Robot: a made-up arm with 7 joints.
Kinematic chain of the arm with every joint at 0, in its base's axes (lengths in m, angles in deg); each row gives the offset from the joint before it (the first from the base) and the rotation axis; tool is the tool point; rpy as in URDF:
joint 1: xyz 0 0 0.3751 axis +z
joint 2: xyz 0 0 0 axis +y
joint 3: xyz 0 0 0.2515 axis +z
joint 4: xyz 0.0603 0 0 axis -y
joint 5: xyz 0.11 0 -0.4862 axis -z
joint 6: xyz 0 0 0 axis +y
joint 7: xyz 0.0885 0 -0.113 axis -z
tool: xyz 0 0 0 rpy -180 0 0
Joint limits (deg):
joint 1: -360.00..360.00
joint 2: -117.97..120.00
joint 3: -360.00..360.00
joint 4: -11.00..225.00
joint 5: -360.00..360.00
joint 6: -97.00..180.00
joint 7: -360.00..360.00
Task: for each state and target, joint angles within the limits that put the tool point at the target. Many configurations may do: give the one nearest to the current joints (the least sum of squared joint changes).
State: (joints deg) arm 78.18 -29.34 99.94 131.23 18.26 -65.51 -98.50
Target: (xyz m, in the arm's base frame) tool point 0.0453 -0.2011 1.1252
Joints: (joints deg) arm 92.93 -18.38 97.36 163.24 15.81 -57.16 -98.50
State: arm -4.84 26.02 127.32 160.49 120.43 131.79 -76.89
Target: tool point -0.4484 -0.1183 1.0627
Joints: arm 17.29 -20.35 137.35 151.70 119.83 108.59 -76.89
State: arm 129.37 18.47 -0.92 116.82 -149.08 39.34 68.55
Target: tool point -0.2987 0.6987 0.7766
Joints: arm 119.40 21.69 -8.10 118.25 -149.03 41.17 68.55
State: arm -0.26 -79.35 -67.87 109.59 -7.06 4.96 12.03
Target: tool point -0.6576 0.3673 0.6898
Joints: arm -55.03 -95.49 -45.10 107.97 -15.69 -30.32 12.03
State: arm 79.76 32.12 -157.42 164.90 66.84 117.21 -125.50
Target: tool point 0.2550 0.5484 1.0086
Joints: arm 77.67 49.80 -154.03 163.04 75.71 70.00 -125.50
